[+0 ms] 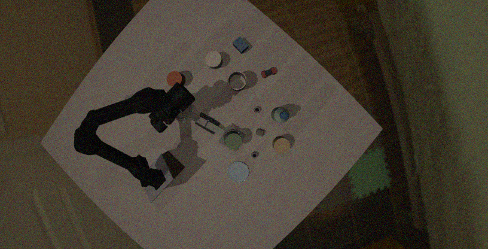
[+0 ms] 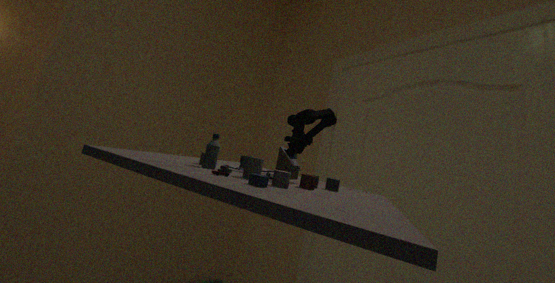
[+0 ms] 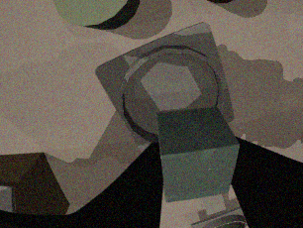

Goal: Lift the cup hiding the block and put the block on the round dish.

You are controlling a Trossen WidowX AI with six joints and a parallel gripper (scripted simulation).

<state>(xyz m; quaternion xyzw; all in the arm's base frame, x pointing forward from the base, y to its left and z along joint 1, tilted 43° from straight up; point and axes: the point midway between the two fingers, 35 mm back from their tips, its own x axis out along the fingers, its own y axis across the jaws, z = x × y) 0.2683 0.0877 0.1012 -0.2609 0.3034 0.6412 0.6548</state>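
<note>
Now: gripper tip 370 mm to the left of the pale blue round dish, 130 mm above it and 40 mm past it. Also, from my gripper tip: teal block: 10 mm above; then orange cylinder: 120 mm to the left, 100 mm below, 90 mm ahead; then balance beam: 110 mm to the right, 100 mm below, 30 mm ahead.
</note>
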